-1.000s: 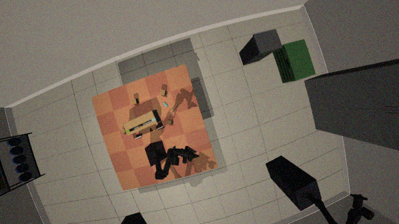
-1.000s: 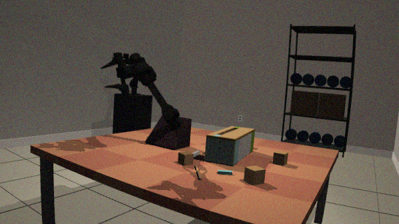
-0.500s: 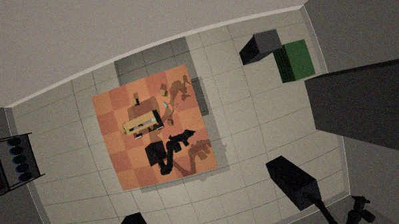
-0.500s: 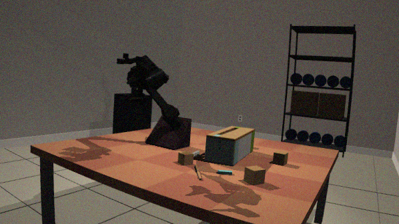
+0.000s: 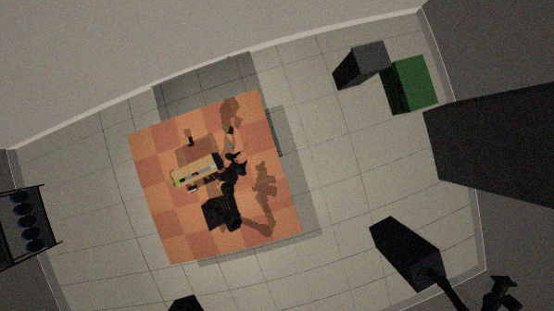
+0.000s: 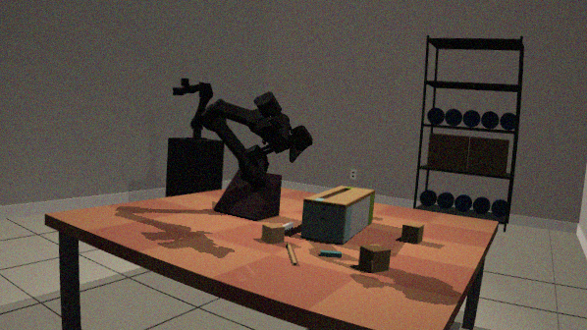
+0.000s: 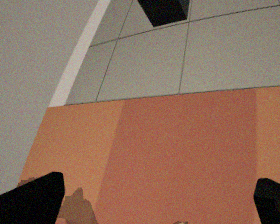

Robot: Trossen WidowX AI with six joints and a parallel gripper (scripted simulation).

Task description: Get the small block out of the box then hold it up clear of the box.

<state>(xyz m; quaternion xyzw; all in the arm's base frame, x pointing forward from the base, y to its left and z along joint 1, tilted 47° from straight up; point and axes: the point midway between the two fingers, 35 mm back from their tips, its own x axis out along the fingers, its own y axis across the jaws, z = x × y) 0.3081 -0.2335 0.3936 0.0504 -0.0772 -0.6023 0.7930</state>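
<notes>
My gripper tip is now 45 cm to the right of the box, 19 cm above it and 1 cm short of it. Also, from my gripper tip: wooden stick: 25 cm below, 7 cm to the left, 3 cm ahead.
</notes>
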